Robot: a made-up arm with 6 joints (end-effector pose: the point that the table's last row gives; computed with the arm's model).
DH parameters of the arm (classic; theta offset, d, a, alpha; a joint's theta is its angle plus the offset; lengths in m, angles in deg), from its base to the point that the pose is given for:
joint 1: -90 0.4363 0.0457 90
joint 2: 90 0.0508 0.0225 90
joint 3: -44.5 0 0.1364 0
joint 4: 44.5 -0.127 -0.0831 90
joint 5: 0 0.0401 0.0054 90
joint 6: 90 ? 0.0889 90
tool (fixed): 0 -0.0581 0 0
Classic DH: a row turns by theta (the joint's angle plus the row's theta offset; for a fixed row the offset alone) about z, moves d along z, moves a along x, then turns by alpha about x.
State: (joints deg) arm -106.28 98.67 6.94 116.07 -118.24 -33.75
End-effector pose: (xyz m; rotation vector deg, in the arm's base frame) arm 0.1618 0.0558 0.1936 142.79 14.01 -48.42
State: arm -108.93 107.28 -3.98 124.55 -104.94 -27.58
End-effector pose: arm 0.1186 0.0564 0.2196 157.60 16.71 -60.10
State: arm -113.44 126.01 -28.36 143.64 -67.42 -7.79
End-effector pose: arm 0.0760 -0.0009 0.3205 -133.95 2.86 51.39
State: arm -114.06 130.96 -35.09 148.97 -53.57 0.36
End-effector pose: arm 0.0702 -0.0455 0.3452 -121.13 14.69 43.02
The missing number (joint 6, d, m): -0.1676
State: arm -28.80 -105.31 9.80 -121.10 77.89 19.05
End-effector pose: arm -0.3300 -0.0672 0.5640 -121.10 -109.03 -54.09
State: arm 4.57 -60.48 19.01 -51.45 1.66 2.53
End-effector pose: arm 0.0390 -0.0235 0.3807 58.96 34.39 22.10
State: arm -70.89 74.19 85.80 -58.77 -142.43 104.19
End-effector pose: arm 0.1015 0.2546 0.2721 81.34 3.37 88.59
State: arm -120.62 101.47 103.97 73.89 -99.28 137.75
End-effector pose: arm -0.0050 0.1269 0.2953 -46.39 -22.47 -115.20
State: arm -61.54 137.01 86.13 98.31 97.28 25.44
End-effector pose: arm -0.0987 0.2366 0.0180 9.93 70.31 122.57
